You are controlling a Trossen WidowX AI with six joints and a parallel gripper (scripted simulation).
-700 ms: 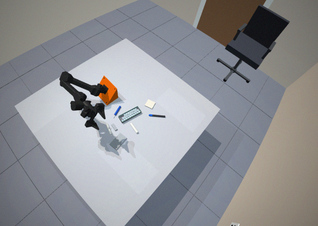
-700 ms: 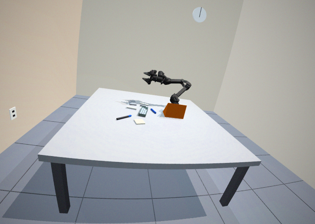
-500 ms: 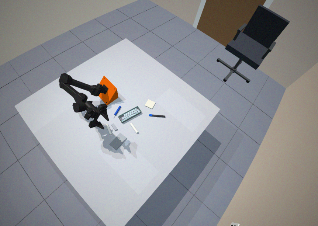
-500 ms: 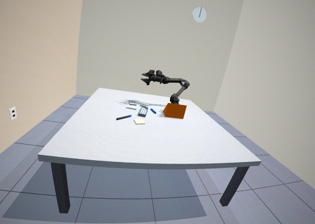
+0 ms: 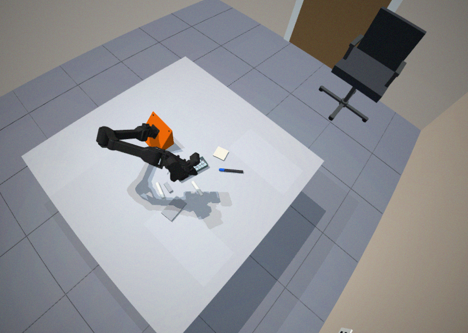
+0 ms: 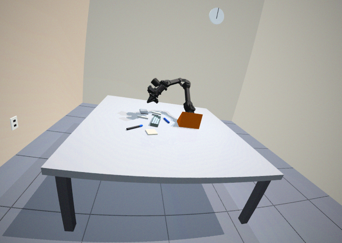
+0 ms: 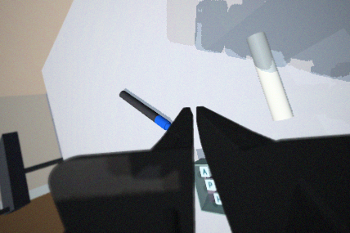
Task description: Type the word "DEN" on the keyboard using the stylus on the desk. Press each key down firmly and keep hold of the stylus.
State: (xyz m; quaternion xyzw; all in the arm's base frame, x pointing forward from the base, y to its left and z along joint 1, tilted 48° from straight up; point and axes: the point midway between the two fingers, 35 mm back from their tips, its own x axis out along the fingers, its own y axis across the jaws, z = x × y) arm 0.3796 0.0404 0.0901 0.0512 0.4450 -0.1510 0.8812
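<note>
Right now my gripper tip is 180 mm past the blue stylus, 140 mm above it and 40 mm to the left of it. Also, from my gripper tip: grey pad (170 mm to the right, 140 mm below, 10 mm ahead); then cream notepad (240 mm to the left, 140 mm below, 50 mm behind).
</note>
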